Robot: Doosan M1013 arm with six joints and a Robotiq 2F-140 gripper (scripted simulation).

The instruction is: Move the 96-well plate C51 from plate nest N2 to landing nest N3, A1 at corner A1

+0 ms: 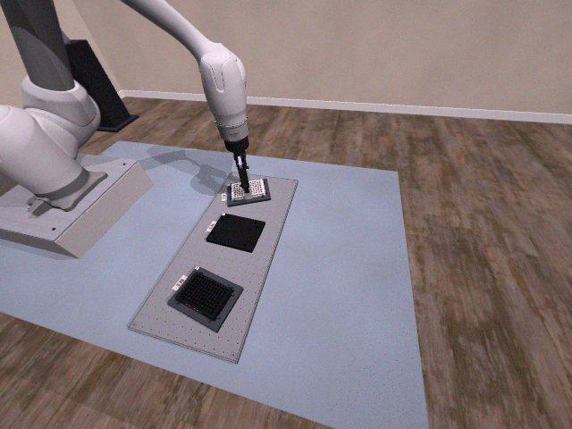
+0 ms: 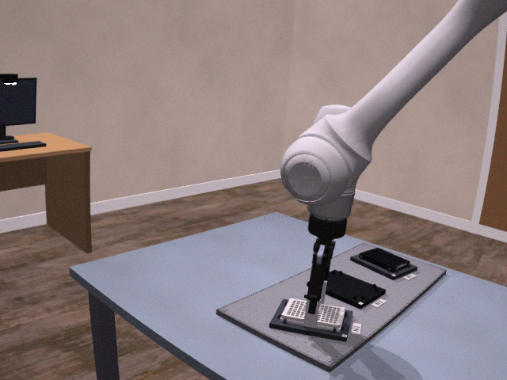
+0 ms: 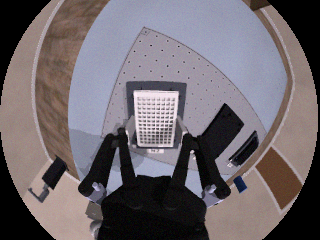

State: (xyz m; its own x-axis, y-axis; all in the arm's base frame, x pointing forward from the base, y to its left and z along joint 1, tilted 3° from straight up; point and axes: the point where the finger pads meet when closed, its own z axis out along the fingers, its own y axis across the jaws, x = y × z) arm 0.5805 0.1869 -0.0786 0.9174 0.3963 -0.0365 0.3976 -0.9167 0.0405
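Now: the dark grey nest 40 mm below my hand. Also, from my hand: black landing nest N3: 190 mm to the right, 40 mm below, 20 mm ahead; then white 96-well plate C51: 20 mm below; then black 96-well plate C15: 410 mm to the right, 20 mm below, 20 mm ahead.
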